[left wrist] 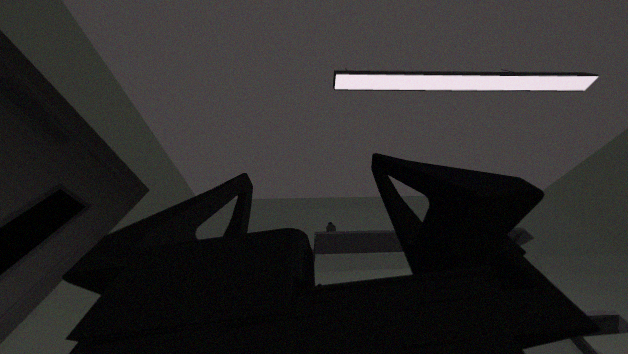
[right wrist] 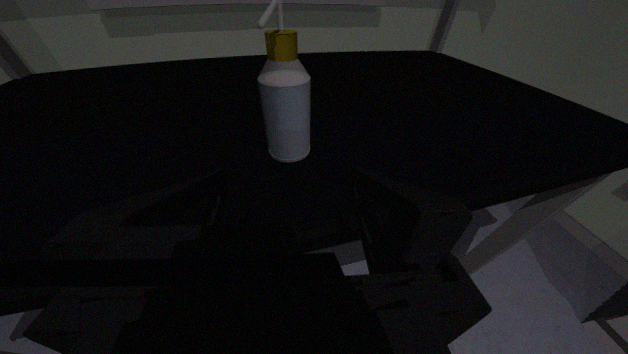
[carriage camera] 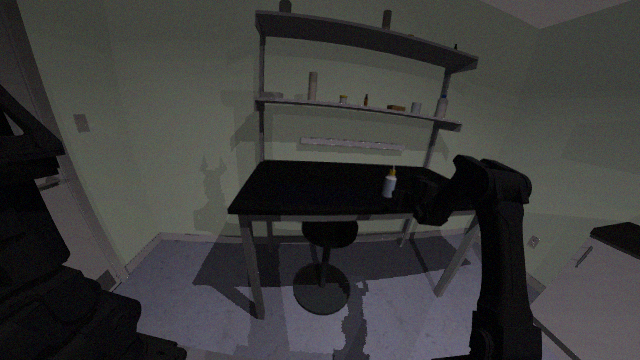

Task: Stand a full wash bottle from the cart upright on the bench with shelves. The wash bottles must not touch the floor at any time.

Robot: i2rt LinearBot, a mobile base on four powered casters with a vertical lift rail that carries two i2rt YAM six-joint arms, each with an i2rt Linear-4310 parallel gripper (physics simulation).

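Places are measured from the left arm's base along level axes (x right, y back, z down), in metres.
Pixels of known places: left gripper, fingertip midpoint: [left wrist: 309, 170]; right gripper, fingertip midpoint: [right wrist: 289, 174] [carriage camera: 401, 193].
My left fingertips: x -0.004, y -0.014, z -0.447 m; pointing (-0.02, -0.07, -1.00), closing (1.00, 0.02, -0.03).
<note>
For each thing: its top centre in the pictures, then the offset to it from my left fingertips.
- white wash bottle, middle of its top: [carriage camera: 394, 165] dx +0.701, dy -0.723, dz +0.248 m
- tall cylinder, middle of its top: [carriage camera: 313, 72] dx +0.243, dy -1.095, dz -0.213 m
- blue-capped bottle, middle of its top: [carriage camera: 444, 95] dx +1.234, dy -1.234, dz -0.213 m
- small brown bottle, middle of its top: [carriage camera: 366, 94] dx +0.621, dy -1.205, dz -0.127 m
A white wash bottle [carriage camera: 389, 186] [right wrist: 287, 117] with a yellow cap and a thin bent spout stands upright on the black top of the bench with shelves [carriage camera: 300, 187] [right wrist: 150, 110]. Liquid shows faintly through its wall. My right gripper [right wrist: 289, 174] is open and empty; its fingers are apart from the bottle, on the near side of it, and the bottle stands beyond the fingertips. My left gripper [left wrist: 309, 170] is open and empty, pointing up toward the ceiling, far from the bottle. The cart does not show in these views.
The bench's shelves carry a tall cylinder [carriage camera: 312, 86], a blue-capped bottle [carriage camera: 441, 107], a small brown bottle [carriage camera: 366, 100] and other items. A dark stool [carriage camera: 330, 234] stands under the bench front. A white cabinet [carriage camera: 595, 280] with a dark top is at the right.
</note>
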